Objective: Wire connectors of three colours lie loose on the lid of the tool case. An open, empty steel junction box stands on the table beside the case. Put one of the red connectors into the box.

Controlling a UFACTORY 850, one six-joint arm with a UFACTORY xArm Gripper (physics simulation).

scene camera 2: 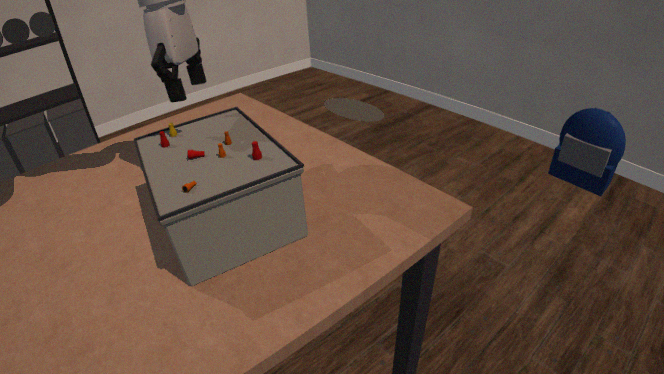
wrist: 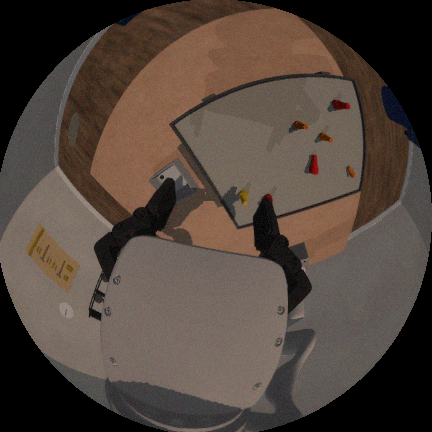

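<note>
The tool case [scene camera 2: 240, 220] stands on the table with loose connectors on its pale lid [scene camera 2: 200, 190] [wrist: 235, 145]. One red connector [scene camera 2: 256, 151] [wrist: 340, 105] stands upright near the lid's right edge in the scene view. Another red connector [scene camera 2: 196, 154] [wrist: 313, 165] lies on its side. A third red connector [scene camera 2: 164, 139] [wrist: 268, 198] stands near a corner, partly hidden by a finger in the wrist view. The steel junction box [wrist: 172, 177] is beside the case, partly behind the other finger. My gripper [scene camera 2: 186, 84] [wrist: 216, 197] is open and empty, high above the lid's far side.
A yellow connector [scene camera 2: 172, 130] [wrist: 243, 197] stands near the third red one. Orange connectors [scene camera 2: 222, 150] [scene camera 2: 228, 138] [scene camera 2: 189, 186] [wrist: 300, 125] [wrist: 326, 137] [wrist: 351, 171] are spread over the lid. The table [scene camera 2: 90, 260] ends at a corner on the right in the scene view.
</note>
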